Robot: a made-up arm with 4 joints. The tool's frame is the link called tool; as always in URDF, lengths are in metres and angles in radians. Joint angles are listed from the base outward. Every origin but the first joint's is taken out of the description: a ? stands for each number. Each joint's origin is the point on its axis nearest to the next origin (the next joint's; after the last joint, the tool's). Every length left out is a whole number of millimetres.
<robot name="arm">
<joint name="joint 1" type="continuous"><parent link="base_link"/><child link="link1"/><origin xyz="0.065 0.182 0.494" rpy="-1.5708 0.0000 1.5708"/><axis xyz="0 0 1"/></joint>
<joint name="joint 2" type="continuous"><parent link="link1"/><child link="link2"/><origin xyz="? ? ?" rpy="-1.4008 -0.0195 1.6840"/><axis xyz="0 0 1"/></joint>
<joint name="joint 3" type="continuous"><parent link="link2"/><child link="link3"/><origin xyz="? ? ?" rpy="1.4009 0.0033 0.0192"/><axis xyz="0 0 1"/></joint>
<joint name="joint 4" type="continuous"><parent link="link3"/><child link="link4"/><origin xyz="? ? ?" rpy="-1.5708 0.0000 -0.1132"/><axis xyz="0 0 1"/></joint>
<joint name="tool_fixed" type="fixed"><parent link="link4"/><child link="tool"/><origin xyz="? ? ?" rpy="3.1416 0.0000 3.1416"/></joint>
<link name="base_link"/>
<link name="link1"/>
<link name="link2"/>
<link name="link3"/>
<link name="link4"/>
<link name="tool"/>
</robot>
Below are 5 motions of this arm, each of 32 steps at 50 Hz.
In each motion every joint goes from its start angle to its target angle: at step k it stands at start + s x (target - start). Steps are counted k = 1, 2, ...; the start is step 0. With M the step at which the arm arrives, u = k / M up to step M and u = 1 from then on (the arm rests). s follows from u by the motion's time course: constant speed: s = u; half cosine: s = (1 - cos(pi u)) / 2; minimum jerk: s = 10 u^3 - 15 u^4 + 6 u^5.
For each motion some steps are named. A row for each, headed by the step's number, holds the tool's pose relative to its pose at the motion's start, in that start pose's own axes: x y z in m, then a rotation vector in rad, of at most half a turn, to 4 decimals.
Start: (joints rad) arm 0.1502 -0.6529 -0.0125 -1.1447
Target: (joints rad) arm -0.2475 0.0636 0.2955 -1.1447
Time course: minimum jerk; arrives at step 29
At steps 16, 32:
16: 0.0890 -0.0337 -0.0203 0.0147 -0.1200 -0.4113
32: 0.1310 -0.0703 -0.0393 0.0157 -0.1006 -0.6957

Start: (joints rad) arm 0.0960 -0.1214 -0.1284 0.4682
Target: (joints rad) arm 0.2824 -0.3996 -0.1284 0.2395
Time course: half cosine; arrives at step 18
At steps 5, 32:
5: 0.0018 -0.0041 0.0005 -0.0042 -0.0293 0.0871
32: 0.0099 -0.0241 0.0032 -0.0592 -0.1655 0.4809

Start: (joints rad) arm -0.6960 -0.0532 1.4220 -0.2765
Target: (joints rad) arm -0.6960 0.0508 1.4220 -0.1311
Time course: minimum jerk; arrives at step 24
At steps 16, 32:
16: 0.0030 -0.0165 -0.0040 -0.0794 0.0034 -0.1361
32: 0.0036 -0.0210 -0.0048 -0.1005 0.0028 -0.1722

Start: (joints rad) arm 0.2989 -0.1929 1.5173 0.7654
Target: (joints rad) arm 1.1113 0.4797 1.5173 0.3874
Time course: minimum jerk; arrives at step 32
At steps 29, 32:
29: 0.1738 0.0932 0.1072 0.0097 -1.0970 0.1190
32: 0.1746 0.0936 0.1085 0.0090 -1.1042 0.1174

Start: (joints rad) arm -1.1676 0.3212 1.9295 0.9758
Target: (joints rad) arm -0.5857 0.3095 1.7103 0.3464
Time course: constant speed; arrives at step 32
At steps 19, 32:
19: 0.0320 0.0784 0.0060 0.1300 -0.1501 0.2674
32: 0.0524 0.1258 0.0218 0.1927 -0.2756 0.4478

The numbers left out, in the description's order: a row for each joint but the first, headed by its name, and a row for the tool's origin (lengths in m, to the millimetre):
joint 2: 0.103 -0.109 0.000
joint 3: -0.001 -0.002 0.000
joint 4: 0.183 0.133 0.000
tool: -0.054 0.029 0.000

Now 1 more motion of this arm.
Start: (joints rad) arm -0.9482 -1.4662 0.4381 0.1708
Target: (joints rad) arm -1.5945 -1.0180 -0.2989 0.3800
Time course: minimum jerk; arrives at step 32
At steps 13, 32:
13: -0.0327 0.0138 0.0136 0.1230 0.2901 -0.2226
32: -0.0605 0.0343 0.0784 0.3875 1.0042 -0.5241

